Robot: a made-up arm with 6 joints. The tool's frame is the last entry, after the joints.
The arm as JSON. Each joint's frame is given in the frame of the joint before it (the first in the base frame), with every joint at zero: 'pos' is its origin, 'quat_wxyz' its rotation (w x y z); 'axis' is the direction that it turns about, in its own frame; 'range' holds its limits. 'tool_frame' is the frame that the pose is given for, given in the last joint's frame.
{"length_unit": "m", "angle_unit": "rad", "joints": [
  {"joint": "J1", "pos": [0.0, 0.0, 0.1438], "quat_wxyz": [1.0, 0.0, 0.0, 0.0], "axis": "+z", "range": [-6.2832, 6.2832]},
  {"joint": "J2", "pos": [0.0, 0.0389, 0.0], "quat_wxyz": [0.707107, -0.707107, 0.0, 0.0], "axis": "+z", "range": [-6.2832, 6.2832]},
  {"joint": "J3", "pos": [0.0, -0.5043, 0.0], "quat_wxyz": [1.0, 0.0, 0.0, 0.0], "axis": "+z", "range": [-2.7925, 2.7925]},
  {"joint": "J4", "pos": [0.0, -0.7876, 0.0], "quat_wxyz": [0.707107, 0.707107, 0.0, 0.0], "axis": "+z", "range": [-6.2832, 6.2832]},
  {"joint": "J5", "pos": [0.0, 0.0, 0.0], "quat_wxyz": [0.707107, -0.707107, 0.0, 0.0], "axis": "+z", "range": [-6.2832, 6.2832]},
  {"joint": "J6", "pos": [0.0, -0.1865, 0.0], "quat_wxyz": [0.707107, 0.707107, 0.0, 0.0], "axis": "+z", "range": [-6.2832, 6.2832]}
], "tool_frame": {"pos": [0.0, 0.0, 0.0], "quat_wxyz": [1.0, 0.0, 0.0, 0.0]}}
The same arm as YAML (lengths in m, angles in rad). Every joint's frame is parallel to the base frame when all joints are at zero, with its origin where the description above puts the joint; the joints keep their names.
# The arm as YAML. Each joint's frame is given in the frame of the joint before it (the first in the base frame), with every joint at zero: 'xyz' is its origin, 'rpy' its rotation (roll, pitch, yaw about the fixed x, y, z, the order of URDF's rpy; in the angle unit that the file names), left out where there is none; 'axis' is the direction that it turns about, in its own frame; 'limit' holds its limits. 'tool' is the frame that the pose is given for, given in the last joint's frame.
units:
  length: m
  angle: rad
joints:
  - name: J1
    type: revolute
    origin:
      xyz: [0.0, 0.0, 0.1438]
    axis: [0.0, 0.0, 1.0]
    limit:
      lower: -6.2832
      upper: 6.2832
  - name: J2
    type: revolute
    origin:
      xyz: [0.0, 0.0389, 0.0]
    axis: [0.0, 1.0, 0.0]
    limit:
      lower: -6.2832
      upper: 6.2832
  - name: J3
    type: revolute
    origin:
      xyz: [0.0, 0.0, 0.5043]
    axis: [0.0, 1.0, 0.0]
    limit:
      lower: -2.7925
      upper: 2.7925
  - name: J4
    type: revolute
    origin:
      xyz: [0.0, 0.0, 0.7876]
    axis: [0.0, 0.0, 1.0]
    limit:
      lower: -6.2832
      upper: 6.2832
  - name: J5
    type: revolute
    origin:
      xyz: [0.0, 0.0, 0.0]
    axis: [0.0, 1.0, 0.0]
    limit:
      lower: -6.2832
      upper: 6.2832
  - name: J6
    type: revolute
    origin:
      xyz: [0.0, 0.0, 0.1865]
    axis: [0.0, 0.0, 1.0]
    limit:
      lower: -6.2832
      upper: 6.2832
tool:
  origin:
    xyz: [0.0, 0.0, 0.0]

